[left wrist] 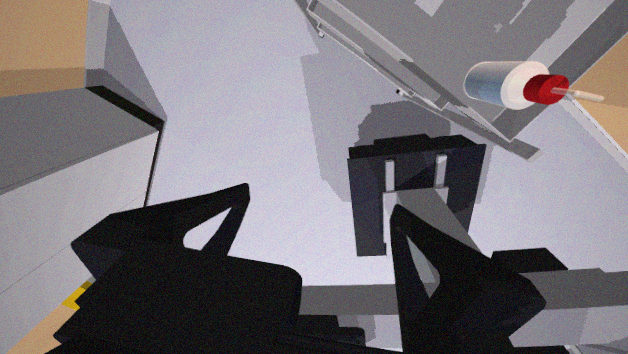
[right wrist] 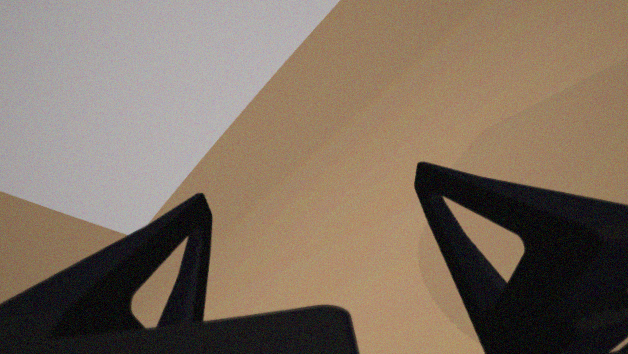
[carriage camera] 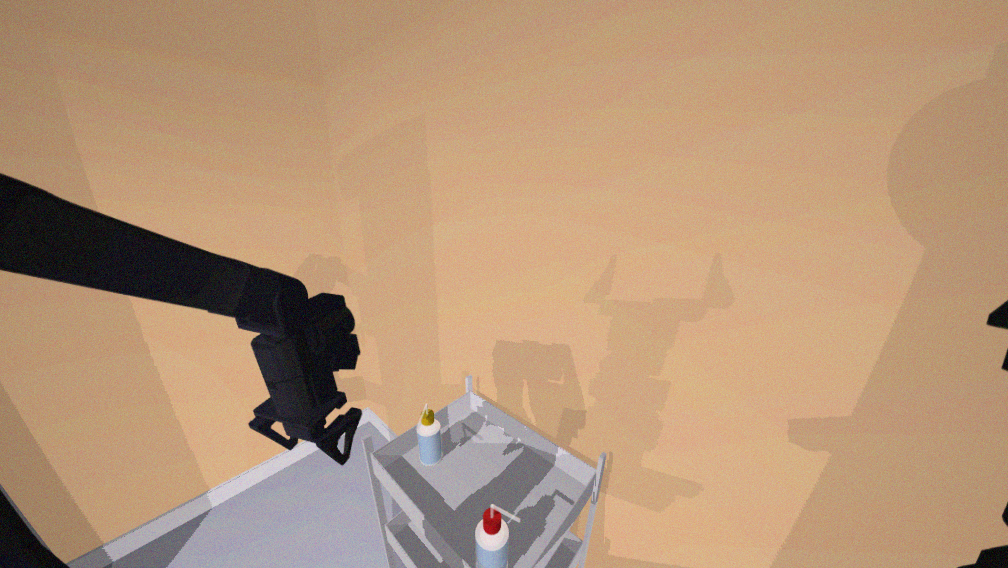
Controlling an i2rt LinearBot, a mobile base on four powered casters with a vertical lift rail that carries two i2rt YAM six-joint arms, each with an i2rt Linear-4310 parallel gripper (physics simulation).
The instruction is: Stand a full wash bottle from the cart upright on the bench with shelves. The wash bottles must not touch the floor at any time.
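Frame: origin at the left arm's base, x ahead, y left, z up, level; centimetres.
Seen in the pictures: left gripper, fingertip midpoint: (left wrist: 319,201) (carriage camera: 318,454); right gripper, fingertip midpoint: (right wrist: 313,189).
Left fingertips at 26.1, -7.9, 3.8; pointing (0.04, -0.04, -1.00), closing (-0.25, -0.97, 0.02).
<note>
Offsets run from my left fingertips to a thing's middle, as dx, dy, dz.
A wash bottle with a yellow cap @(+25.7, -9.1, -21.4) (carriage camera: 429,443) stands upright at the left of the cart's top tray. A wash bottle with a red cap @(+1.5, -27.0, -21.4) (carriage camera: 491,539) (left wrist: 492,85) stands near the tray's near corner. Both look filled with pale blue up to a white shoulder. The grey cart (carriage camera: 599,479) (left wrist: 460,40) stands at the bottom middle of the carriage view. My left gripper (carriage camera: 318,453) (left wrist: 319,201) is open and empty, pointing down, left of the cart and of the yellow-capped bottle. My right gripper (right wrist: 313,189) is open and empty, away from the bottles. I cannot identify the bench with shelves.
A grey and white boxy structure (left wrist: 75,120) with a dark edge is at the left of the left wrist view; I cannot tell what it is. A dark box (left wrist: 367,215) with a grey beam is below the left gripper. Tan walls stand behind the cart.
</note>
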